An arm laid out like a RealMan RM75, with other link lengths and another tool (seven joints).
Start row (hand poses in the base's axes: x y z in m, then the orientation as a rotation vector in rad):
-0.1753, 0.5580, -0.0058, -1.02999, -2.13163, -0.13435
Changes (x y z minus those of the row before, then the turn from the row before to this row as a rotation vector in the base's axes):
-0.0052, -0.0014, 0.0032, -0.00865, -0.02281, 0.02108
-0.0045, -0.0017, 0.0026, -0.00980, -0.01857, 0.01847
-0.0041, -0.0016, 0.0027, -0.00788, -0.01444, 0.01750
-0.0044, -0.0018, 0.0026, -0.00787, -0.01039, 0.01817
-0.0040, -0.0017, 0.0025, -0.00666, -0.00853, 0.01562
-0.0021, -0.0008, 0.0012, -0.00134, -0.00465, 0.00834
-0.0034, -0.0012, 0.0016, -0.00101, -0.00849, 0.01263
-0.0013, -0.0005, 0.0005, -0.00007, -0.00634, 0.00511
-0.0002, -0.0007, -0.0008, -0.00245, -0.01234, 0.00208
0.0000, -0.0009, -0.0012, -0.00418, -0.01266, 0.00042
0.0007, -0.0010, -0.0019, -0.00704, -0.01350, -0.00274
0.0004, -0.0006, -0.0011, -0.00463, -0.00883, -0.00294
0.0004, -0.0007, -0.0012, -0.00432, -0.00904, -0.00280
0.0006, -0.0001, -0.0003, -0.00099, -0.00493, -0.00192
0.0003, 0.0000, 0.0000, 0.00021, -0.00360, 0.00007
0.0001, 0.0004, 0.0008, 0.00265, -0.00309, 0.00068
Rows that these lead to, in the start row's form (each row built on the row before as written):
-0.1805, 0.5566, -0.0026, -1.01517, -2.16475, -0.12737
-0.1850, 0.5549, 0.0000, -1.00296, -2.19300, -0.11803
-0.1891, 0.5533, 0.0027, -0.98993, -2.21646, -0.10896
-0.1935, 0.5515, 0.0053, -0.97534, -2.23645, -0.09743
-0.1975, 0.5498, 0.0078, -0.96254, -2.25315, -0.08738
-0.1996, 0.5490, 0.0090, -0.95450, -2.26157, -0.08452
-0.2030, 0.5478, 0.0106, -0.94195, -2.27535, -0.08204
-0.2043, 0.5473, 0.0111, -0.93713, -2.28349, -0.08284
-0.2045, 0.5466, 0.0103, -0.93794, -2.29634, -0.08517
-0.2045, 0.5457, 0.0091, -0.94158, -2.30916, -0.08639
-0.2038, 0.5447, 0.0072, -0.95046, -2.32202, -0.08607
-0.2034, 0.5441, 0.0061, -0.95764, -2.32991, -0.08630
-0.2030, 0.5434, 0.0049, -0.96455, -2.33796, -0.08693
-0.2024, 0.5433, 0.0046, -0.96812, -2.34182, -0.08902
-0.2021, 0.5433, 0.0046, -0.96854, -2.34508, -0.09105
-0.2020, 0.5437, 0.0054, -0.96697, -2.34752, -0.09543

